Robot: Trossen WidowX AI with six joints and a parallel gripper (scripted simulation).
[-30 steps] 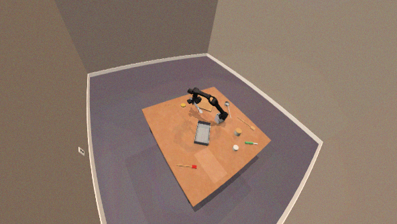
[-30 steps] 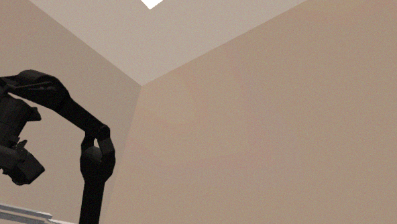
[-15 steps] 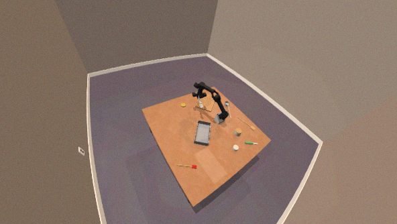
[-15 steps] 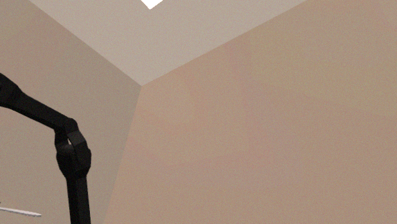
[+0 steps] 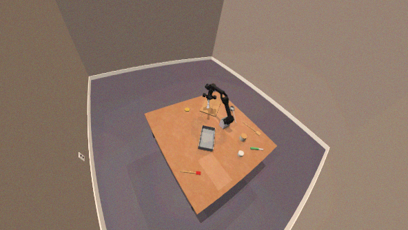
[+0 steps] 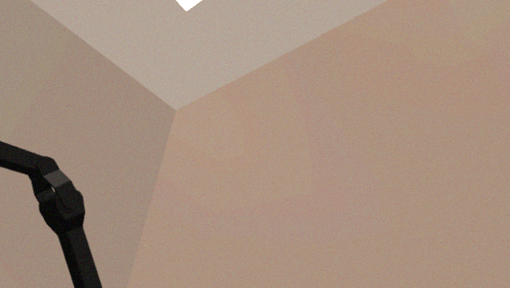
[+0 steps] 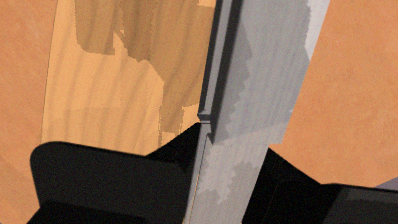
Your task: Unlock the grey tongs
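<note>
The wooden board lies 140 mm below my gripper tip and 90 mm behind it. Round my gripper tip: green-handled tool (890 mm to the left, 140 mm below, 130 mm behind); then roasting tin (420 mm to the left, 330 mm ahead, 120 mm below); then small jar (670 mm to the left, 110 mm below, 70 mm behind).
</note>
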